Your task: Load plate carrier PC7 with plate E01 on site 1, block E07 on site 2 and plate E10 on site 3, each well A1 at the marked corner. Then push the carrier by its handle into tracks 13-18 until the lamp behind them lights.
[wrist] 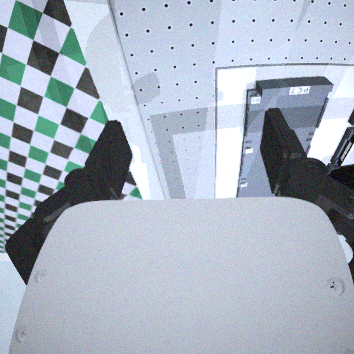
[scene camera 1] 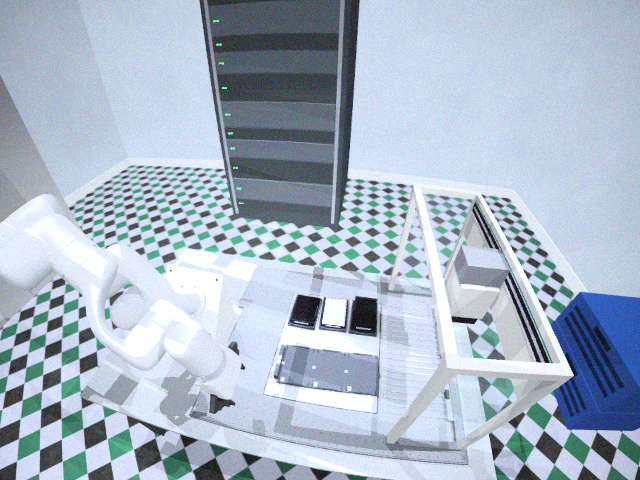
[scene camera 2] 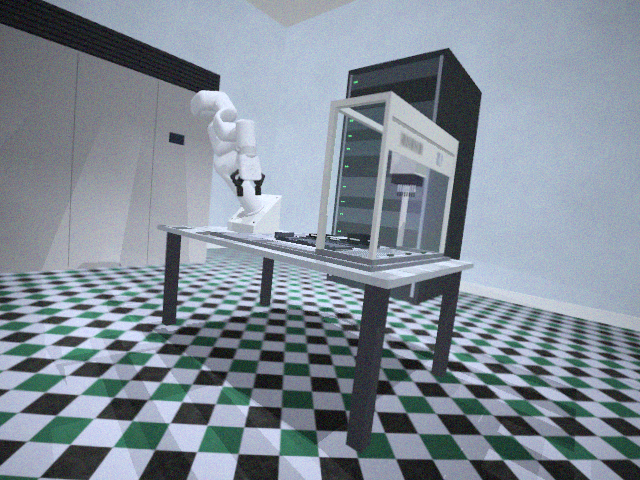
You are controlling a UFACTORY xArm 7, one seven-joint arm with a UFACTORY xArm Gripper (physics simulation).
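Places are measured from the arm's base along level axes (x back, y left, z down), in centimetres.
Where they show: gripper, fingertip midpoint: (wrist: 192, 131) (scene camera 1: 234, 385) (scene camera 2: 249, 196); arm's base, link origin: (scene camera 1: 189, 300) (scene camera 2: 255, 207).
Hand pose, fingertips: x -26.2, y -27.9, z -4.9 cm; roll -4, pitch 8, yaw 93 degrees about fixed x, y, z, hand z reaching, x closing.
Note:
Each offset is from my fingertips to the top centre of the thing. "spot": to the spot under its first point.
The dark grey plate carrier PC7 @(dy +14.8, dx -22.9, dz +13.8 cm) (scene camera 1: 325, 367) (wrist: 306, 119) lies flat on the white board (scene camera 1: 356, 404), with small white labels and no labware on it. Its raised end block, marked PC7, faces the arm's side. Behind it in scene camera 1 stand a black item @(dy +37.0, dx -12.7, dz +14.2 cm) (scene camera 1: 305, 311), a white item @(dy +36.8, dx -23.5, dz +14.2 cm) (scene camera 1: 334, 313) and another black item @(dy +36.0, dx -34.3, dz +11.4 cm) (scene camera 1: 364, 314) in a row; their names cannot be read. The ridged tracks @(spot: dy +28.8, dx -50.3, dz +16.7 cm) (scene camera 1: 408, 338) lie to the right. My gripper (scene camera 1: 227, 389) (scene camera 2: 249, 194) (wrist: 192, 131) is open and empty, above the deck to the left of the carrier.
A cream frame (scene camera 1: 436, 289) (scene camera 2: 385, 155) with clear panels rises over the tracks. A grey head unit @(spot: dy +18.3, dx -54.6, dz -29.0 cm) (scene camera 1: 480, 267) hangs inside it. A small green spot (scene camera 1: 446, 394) shows near the front right. The arm's white base stands at the table's left end.

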